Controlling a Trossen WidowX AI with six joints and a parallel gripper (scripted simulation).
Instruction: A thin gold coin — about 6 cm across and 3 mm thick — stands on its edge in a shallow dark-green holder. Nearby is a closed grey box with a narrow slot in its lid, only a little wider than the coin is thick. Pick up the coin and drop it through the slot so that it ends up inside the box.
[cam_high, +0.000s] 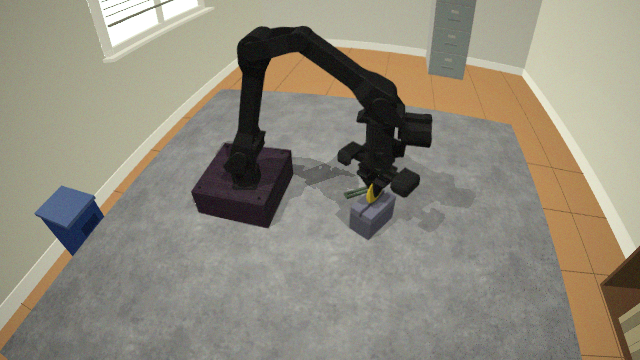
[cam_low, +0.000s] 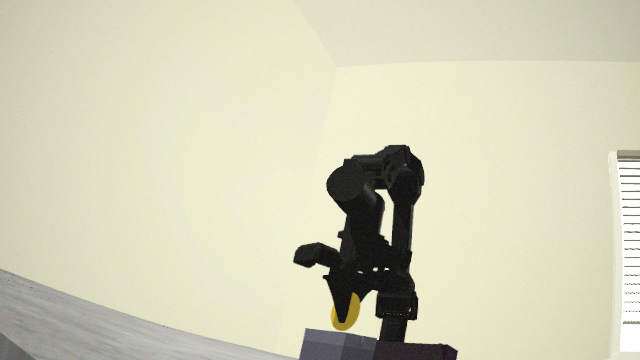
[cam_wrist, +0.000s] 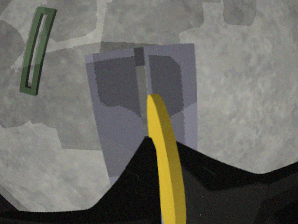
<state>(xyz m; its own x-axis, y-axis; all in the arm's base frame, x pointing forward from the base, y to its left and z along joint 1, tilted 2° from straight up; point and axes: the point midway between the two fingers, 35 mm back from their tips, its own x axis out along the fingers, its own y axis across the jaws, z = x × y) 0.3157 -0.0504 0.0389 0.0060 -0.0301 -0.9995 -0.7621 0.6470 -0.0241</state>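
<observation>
The gold coin lies 20 mm above my gripper tip.
</observation>
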